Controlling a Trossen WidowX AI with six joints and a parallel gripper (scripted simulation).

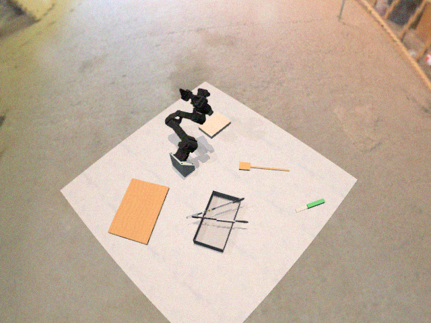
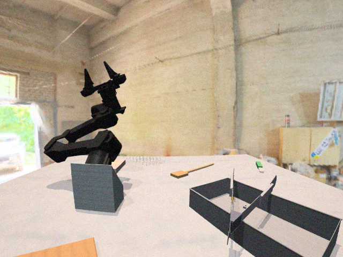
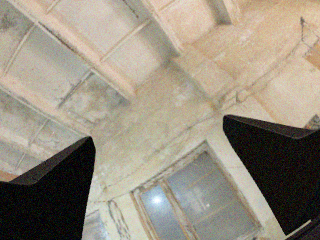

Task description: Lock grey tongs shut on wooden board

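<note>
My gripper tip is now 48 cm short of the roasting tin, 27 cm to the left of it and 43 cm above it. Also, from my gripper tip: green-handled tool (78 cm ahead, 14 cm to the left, 45 cm below); then wooden board (10 cm ahead, 52 cm to the right, 45 cm below); then pale flat block (1 cm behind, 21 cm to the left, 45 cm below).
</note>
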